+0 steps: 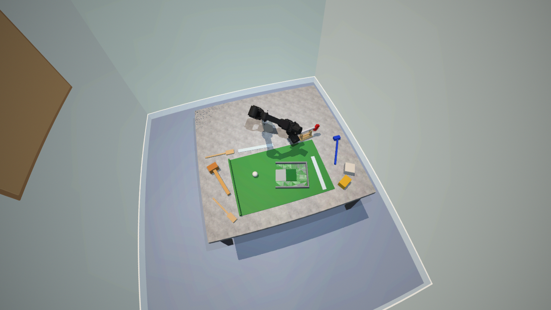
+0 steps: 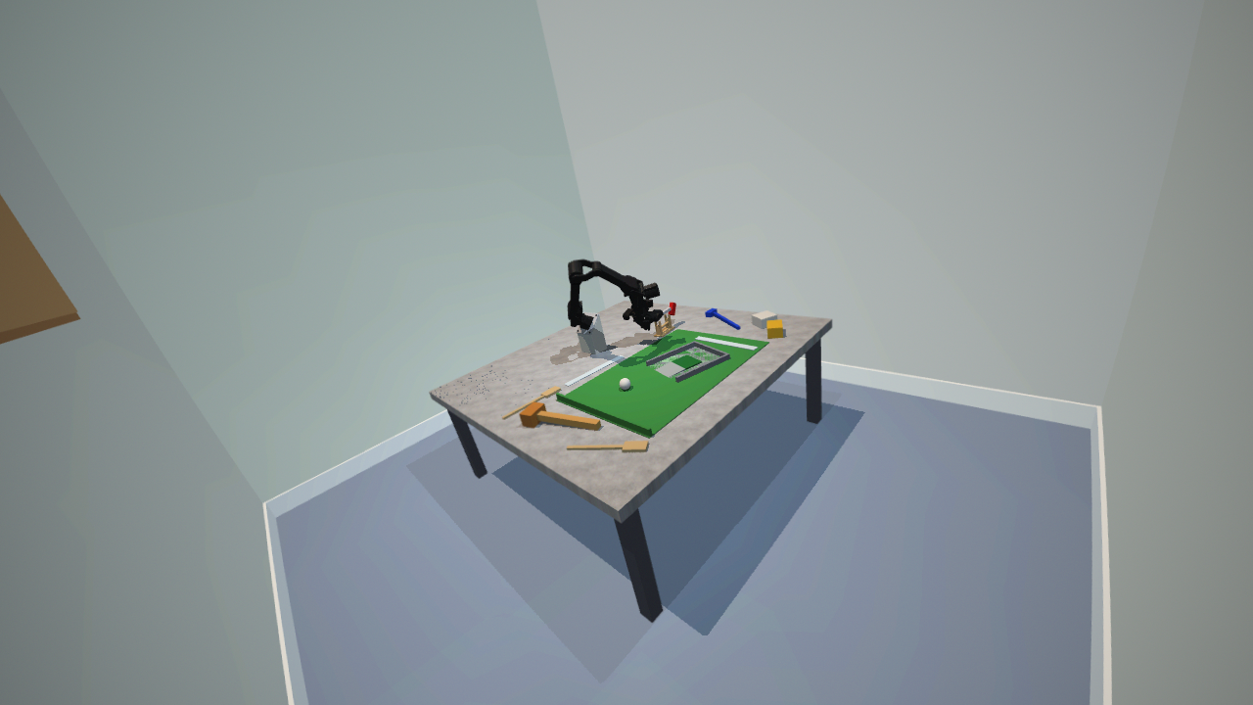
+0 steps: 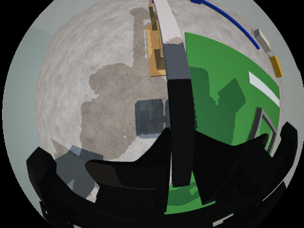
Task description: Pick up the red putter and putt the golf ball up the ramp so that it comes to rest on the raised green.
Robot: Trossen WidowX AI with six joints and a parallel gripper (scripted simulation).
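Right now the wooden stand is 2 cm behind my gripper tip, 13 cm to the left of it and 3 cm below it. The rest, counted from my gripper tip: green mat (26 cm ahead, 19 cm to the right, 6 cm below); blue putter (17 cm ahead, 34 cm to the left, 5 cm below); white golf ball (22 cm ahead, 37 cm to the right, 4 cm below).
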